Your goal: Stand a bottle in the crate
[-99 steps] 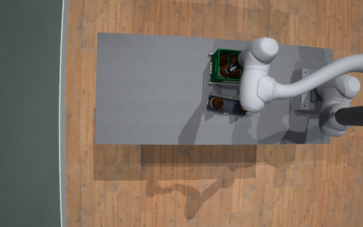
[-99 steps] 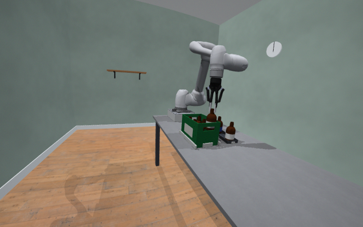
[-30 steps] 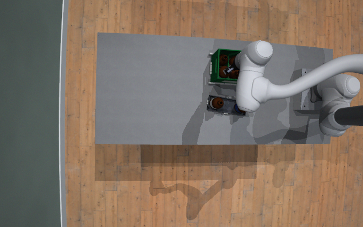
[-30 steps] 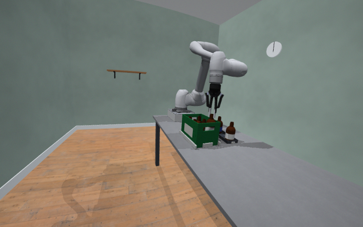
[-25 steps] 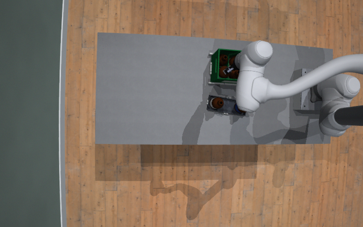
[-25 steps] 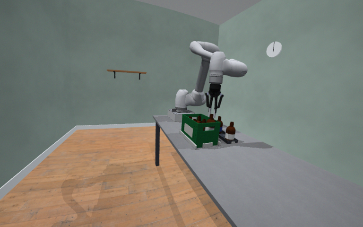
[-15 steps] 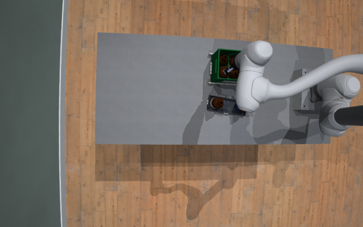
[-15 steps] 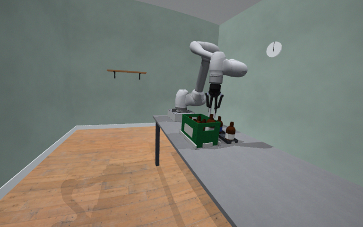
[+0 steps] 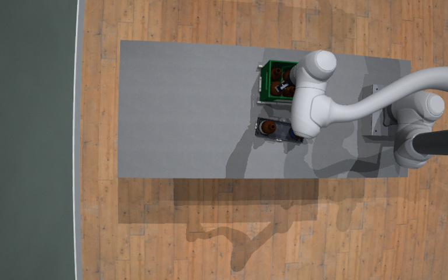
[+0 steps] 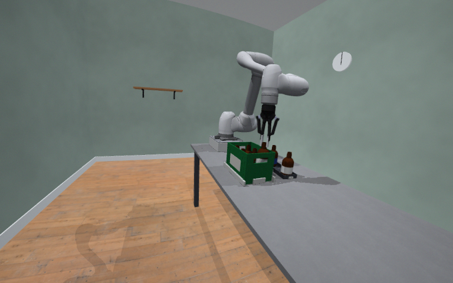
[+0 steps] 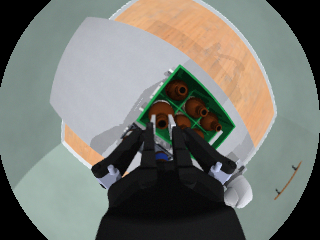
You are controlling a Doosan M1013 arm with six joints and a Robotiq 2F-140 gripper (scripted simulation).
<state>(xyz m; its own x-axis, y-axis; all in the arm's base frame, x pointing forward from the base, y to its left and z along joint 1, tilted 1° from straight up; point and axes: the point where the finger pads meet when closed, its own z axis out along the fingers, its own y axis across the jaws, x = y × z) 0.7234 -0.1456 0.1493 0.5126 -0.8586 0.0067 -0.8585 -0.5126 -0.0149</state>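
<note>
The brown bottle lies 9 cm below my hand. The rest, counted from my hand: green crate: 15 cm below, 9 cm behind, 3 cm to the right; then dark tray: 22 cm below, 21 cm to the left, 5 cm behind.
</note>
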